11 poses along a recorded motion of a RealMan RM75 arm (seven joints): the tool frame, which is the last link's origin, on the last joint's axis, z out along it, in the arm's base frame.
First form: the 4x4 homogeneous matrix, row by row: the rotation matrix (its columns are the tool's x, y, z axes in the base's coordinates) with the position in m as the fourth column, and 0 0 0 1 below. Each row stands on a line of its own.
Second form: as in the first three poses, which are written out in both.
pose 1, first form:
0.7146, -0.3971, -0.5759, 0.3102
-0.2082, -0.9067, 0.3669, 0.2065
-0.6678, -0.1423, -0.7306, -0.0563
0, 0, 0, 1
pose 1, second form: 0.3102, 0.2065, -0.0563, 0.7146, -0.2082, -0.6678, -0.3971, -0.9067, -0.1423
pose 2, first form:
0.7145, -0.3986, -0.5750, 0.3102
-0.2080, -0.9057, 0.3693, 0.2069
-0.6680, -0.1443, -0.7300, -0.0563
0, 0, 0, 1
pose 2, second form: 0.3102, 0.2069, -0.0563, 0.7145, -0.2080, -0.6680, -0.3986, -0.9057, -0.1443
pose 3, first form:
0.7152, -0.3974, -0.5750, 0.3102
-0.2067, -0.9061, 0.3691, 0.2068
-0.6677, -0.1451, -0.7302, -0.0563
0, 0, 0, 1
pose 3, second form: 0.3102, 0.2068, -0.0563, 0.7152, -0.2067, -0.6677, -0.3974, -0.9061, -0.1451
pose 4, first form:
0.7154, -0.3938, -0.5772, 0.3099
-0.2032, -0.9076, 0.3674, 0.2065
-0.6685, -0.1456, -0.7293, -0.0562
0, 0, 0, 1
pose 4, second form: 0.3099, 0.2065, -0.0562, 0.7154, -0.2032, -0.6685, -0.3938, -0.9076, -0.1456
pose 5, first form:
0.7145, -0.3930, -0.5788, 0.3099
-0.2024, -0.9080, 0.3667, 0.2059
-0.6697, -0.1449, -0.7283, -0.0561
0, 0, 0, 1
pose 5, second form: 0.3099, 0.2059, -0.0561, 0.7145, -0.2024, -0.6697, -0.3930, -0.9080, -0.1449
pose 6, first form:
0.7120, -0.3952, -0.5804, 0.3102
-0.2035, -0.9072, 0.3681, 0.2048
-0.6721, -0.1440, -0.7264, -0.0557
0, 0, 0, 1
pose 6, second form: 0.3102, 0.2048, -0.0557, 0.7120, -0.2035, -0.6721, -0.3952, -0.9072, -0.1440
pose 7, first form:
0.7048, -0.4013, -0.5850, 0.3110
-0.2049, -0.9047, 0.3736, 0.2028
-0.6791, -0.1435, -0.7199, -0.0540
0, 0, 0, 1
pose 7, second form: 0.3110, 0.2028, -0.0540, 0.7048, -0.2049, -0.6791, -0.4013, -0.9047, -0.1435
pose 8, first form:
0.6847, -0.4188, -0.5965, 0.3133
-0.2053, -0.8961, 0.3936, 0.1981
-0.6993, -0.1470, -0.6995, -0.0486
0, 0, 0, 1
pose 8, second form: 0.3133, 0.1981, -0.0486, 0.6847, -0.2053, -0.6993, -0.4188, -0.8961, -0.1470
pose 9, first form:
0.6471, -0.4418, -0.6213, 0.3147
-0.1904, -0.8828, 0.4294, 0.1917
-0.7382, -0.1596, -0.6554, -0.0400
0, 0, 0, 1
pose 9, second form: 0.3147, 0.1917, -0.0400, 0.6471, -0.1904, -0.7382, -0.4418, -0.8828, -0.1596
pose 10, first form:
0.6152, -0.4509, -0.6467, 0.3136
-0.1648, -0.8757, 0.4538, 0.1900
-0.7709, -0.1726, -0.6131, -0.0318
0, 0, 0, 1
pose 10, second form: 0.3136, 0.1900, -0.0318, 0.6152, -0.1648, -0.7709, -0.4509, -0.8757, -0.1726
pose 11, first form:
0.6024, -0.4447, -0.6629, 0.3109
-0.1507, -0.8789, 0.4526, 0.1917
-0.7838, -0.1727, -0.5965, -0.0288
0, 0, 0, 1
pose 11, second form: 0.3109, 0.1917, -0.0288, 0.6024, -0.1507, -0.7838, -0.4447, -0.8789, -0.1727
